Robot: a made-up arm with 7 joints. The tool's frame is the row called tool.
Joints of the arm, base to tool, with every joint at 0 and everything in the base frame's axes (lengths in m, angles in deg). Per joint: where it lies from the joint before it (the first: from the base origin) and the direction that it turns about. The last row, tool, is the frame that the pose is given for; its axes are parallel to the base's.
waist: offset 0 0 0.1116 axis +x
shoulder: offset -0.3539 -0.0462 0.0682 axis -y
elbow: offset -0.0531 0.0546 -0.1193 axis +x
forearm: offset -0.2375 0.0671 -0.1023 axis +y
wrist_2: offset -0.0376 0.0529 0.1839 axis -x
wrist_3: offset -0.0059 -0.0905 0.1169 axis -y
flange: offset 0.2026 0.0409 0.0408 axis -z
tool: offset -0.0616 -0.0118 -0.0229
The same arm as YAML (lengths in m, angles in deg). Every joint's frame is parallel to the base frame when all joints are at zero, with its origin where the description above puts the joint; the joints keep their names.
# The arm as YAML. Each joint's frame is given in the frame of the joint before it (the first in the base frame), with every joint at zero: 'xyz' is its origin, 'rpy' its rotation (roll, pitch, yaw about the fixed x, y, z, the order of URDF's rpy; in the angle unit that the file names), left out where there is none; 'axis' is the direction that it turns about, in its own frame. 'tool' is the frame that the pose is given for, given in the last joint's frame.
units:
  length: m
  angle: deg
joints:
  - name: waist
    type: revolute
    origin:
      xyz: [0.0, 0.0, 0.1116]
    axis: [1.0, 0.0, 0.0]
  - name: shoulder
    type: revolute
    origin:
      xyz: [-0.3539, -0.0462, 0.0682]
    axis: [0.0, -1.0, 0.0]
  - name: elbow
    type: revolute
    origin:
      xyz: [-0.0531, 0.0546, -0.1193]
    axis: [1.0, 0.0, 0.0]
  - name: forearm
    type: revolute
    origin:
      xyz: [-0.2375, 0.0671, -0.1023]
    axis: [0.0, 1.0, 0.0]
  - name: wrist_2
    type: revolute
    origin:
      xyz: [-0.0376, 0.0529, 0.1839]
    axis: [-1.0, 0.0, 0.0]
  - name: wrist_3
    type: revolute
    origin:
      xyz: [-0.0059, -0.0905, 0.1169]
    axis: [0.0, -1.0, 0.0]
  - name: flange
    type: revolute
    origin:
      xyz: [0.2026, 0.0409, 0.0408]
    axis: [0.0, 0.0, -1.0]
tool:
  origin:
    xyz: [-0.0616, -0.0118, -0.0229]

